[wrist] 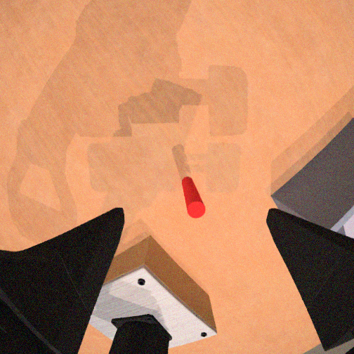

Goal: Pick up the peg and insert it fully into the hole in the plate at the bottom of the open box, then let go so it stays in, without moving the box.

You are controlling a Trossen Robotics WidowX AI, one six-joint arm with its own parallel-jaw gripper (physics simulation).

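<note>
The red peg (193, 197) stands upright on the tan table in the wrist view, its round top toward the camera, with its shadow running up from its base. My gripper (197, 215) is open, with one black finger at the left and one at the right. The peg's top shows between the two fingertips, touching neither; the height gap is hard to judge. The grey open box (315, 177) shows in part at the right edge, partly behind the right finger. The hole in its plate does not show.
A brown block with a light metal top (180, 312) and small dark holes sits at the lower left, partly behind the left finger. A black part (140, 335) stands over that block. The arm's shadow falls across the tan table (295, 60).
</note>
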